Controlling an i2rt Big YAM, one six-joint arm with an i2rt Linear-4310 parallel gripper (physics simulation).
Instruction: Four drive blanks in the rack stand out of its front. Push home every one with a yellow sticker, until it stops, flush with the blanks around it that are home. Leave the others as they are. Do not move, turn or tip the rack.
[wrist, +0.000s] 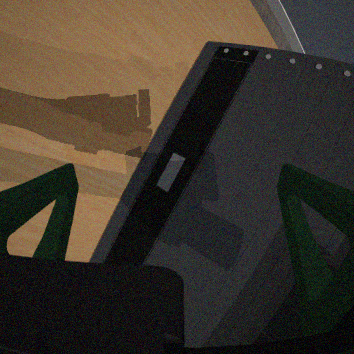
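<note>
The dark grey rack (260, 125) runs diagonally through the wrist view, from the upper right to the lower middle. Its broad panel shows, with a black strip along the left side, a small light grey rectangle on that strip, and a row of small round dots along the far edge. No drive blank or yellow sticker can be made out. My gripper (177, 174) is open with nothing between its green fingers. The left finger shows over the wooden surface and the right one over the rack. The height of the fingertips above the rack is unclear.
The wooden table top (100, 45) lies to the left of the rack, with dark shadows across it. A pale grey rim (291, 35) curves past the rack's far end, with a blue-grey surface beyond it. The gripper's dark body hides the lower left.
</note>
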